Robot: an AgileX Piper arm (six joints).
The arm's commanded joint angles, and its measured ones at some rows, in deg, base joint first. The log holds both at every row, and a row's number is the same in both.
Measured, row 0:
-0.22 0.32 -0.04 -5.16 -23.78 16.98
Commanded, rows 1 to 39:
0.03 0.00 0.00 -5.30 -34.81 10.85
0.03 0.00 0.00 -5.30 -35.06 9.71
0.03 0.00 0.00 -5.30 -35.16 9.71
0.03 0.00 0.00 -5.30 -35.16 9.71
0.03 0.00 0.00 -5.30 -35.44 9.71
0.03 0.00 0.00 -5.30 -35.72 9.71
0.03 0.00 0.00 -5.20 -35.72 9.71
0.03 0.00 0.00 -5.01 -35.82 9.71
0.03 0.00 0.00 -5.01 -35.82 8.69
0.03 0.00 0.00 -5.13 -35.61 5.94
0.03 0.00 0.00 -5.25 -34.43 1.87
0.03 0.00 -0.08 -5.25 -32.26 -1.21
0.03 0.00 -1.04 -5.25 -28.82 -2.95
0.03 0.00 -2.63 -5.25 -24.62 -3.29
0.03 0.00 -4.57 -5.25 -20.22 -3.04
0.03 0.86 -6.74 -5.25 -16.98 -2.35
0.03 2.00 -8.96 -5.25 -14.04 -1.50
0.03 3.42 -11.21 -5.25 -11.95 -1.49
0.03 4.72 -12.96 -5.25 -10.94 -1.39
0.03 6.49 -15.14 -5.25 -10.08 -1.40
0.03 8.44 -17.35 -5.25 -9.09 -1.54
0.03 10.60 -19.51 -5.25 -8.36 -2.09
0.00 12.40 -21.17 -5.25 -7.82 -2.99
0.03 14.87 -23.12 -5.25 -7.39 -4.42
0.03 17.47 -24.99 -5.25 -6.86 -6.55
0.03 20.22 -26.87 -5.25 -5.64 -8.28
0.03 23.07 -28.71 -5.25 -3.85 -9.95
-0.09 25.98 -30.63 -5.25 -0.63 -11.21
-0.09 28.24 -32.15 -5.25 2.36 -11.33
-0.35 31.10 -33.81 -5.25 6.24 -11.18
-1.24 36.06 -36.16 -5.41 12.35 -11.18
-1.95 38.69 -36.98 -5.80 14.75 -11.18
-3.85 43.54 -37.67 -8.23 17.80 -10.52
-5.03 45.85 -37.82 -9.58 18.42 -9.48
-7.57 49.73 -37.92 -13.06 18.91 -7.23
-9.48 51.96 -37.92 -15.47 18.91 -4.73
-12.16 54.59 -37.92 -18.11 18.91 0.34
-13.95 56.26 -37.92 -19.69 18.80 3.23
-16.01 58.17 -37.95 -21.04 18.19 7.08
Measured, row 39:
-10.33 52.72 -37.45 -15.03 18.76 -3.63
